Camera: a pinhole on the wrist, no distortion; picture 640 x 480 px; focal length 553.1 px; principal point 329.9 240.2 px. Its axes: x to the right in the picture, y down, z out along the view. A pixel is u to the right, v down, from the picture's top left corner.
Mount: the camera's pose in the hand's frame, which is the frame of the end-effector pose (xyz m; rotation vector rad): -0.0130 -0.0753 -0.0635 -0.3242 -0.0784 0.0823
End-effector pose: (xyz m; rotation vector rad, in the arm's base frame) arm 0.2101 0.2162 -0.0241 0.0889 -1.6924 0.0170
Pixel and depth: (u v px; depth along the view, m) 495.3 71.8 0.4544
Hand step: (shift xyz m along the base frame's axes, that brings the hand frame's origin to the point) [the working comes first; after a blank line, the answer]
In the camera's frame: 0.1359 -0.1383 0.4544

-0.4223 -0.0811 0.0359
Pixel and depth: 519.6 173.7 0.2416
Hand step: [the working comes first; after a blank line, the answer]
In the camera's frame: 0.0829 -0.0290 0.2416

-0.1823 -0.0327 0.0262
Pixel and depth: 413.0 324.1 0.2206
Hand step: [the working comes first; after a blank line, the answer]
In the camera's frame: 0.0331 0.0335 0.2206

-0.1367 0.0202 -0.0179
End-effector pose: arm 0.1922 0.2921 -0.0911 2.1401 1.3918 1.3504
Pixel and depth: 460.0 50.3 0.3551
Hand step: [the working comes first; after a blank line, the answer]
In the camera's frame: 0.0835 -0.1219 0.3551

0.2178 0.1557 -0.1889
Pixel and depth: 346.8 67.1 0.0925
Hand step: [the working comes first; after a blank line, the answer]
In the camera's frame: 0.0028 -0.0289 0.0925

-0.0180 0.0325 -0.0734
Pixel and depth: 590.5 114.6 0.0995
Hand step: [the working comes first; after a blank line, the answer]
In the camera's frame: 0.0469 -0.0226 0.0995

0.0000 0.0631 -0.0456
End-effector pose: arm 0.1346 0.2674 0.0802 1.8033 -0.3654 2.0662
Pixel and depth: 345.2 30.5 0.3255
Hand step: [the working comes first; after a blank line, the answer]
In the camera's frame: 0.0090 -0.1234 0.3255

0.2951 -0.0452 0.0126
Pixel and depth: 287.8 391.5 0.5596
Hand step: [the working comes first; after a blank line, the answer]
In the camera's frame: -0.0426 0.1531 0.5596

0.2752 -0.4064 -0.0427
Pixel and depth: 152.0 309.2 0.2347
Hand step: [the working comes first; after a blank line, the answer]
In the camera's frame: -0.0755 0.0293 0.2347

0.1323 -0.0909 -0.0878
